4 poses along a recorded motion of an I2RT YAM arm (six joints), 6.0 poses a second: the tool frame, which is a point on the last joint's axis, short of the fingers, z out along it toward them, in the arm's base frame.
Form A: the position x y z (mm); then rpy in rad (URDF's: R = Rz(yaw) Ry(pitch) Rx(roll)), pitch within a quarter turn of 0, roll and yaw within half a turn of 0.
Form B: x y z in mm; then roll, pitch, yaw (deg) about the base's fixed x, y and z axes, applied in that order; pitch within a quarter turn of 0, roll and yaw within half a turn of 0. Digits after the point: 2 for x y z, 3 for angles.
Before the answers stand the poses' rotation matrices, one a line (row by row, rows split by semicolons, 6 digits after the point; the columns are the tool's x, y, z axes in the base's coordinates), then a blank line. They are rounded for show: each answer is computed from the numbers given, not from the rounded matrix.
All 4 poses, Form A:
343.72, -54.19, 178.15, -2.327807, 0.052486, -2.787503
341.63, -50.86, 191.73, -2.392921, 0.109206, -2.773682
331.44, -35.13, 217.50, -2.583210, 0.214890, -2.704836
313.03, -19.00, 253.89, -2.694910, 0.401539, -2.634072
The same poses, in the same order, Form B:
-0.936671 -0.202354 0.285833; -0.346259 0.657370 -0.669305; -0.052462 -0.725891 -0.685806
-0.927522 -0.194269 0.319315; -0.357524 0.710251 -0.606399; -0.108989 -0.676611 -0.728230
-0.885287 -0.256382 0.387988; -0.413274 0.816289 -0.403580; -0.213240 -0.517629 -0.828606
-0.804439 -0.290776 0.518004; -0.447355 0.870259 -0.206213; -0.390835 -0.397617 -0.830150

343.72, -54.19, 178.15, -133.374, 3.007, -159.712
341.63, -50.86, 191.73, -137.104, 6.257, -158.920
331.44, -35.13, 217.50, -148.007, 12.312, -154.976
313.03, -19.00, 253.89, -154.407, 23.006, -150.921

